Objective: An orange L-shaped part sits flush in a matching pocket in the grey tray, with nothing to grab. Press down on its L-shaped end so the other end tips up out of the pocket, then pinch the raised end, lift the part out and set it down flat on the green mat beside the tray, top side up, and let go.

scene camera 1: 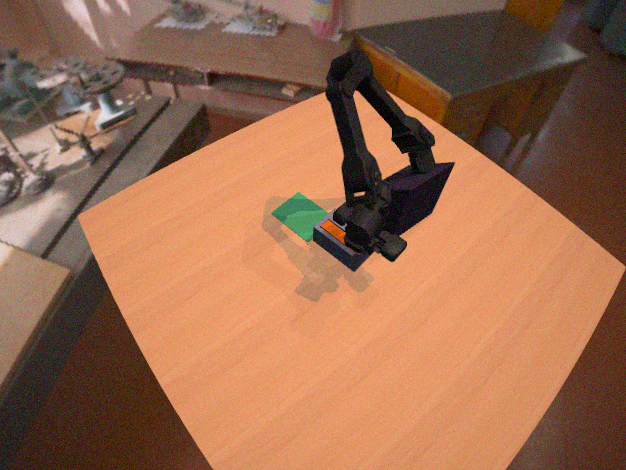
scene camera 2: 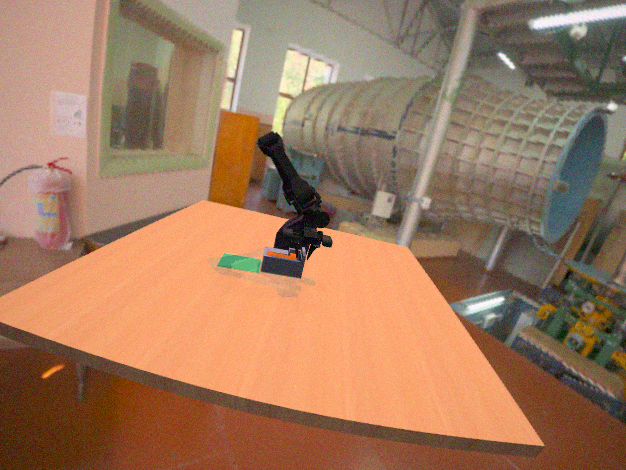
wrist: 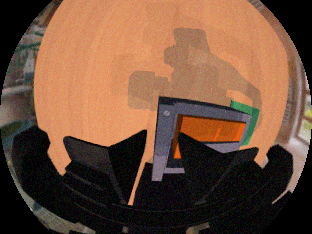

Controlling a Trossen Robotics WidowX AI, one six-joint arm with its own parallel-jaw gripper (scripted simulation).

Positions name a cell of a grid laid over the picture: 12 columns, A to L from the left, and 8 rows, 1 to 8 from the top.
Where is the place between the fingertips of the gripper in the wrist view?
G5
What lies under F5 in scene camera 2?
The gripper.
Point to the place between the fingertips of the gripper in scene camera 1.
G5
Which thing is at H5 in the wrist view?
An orange L-shaped part.
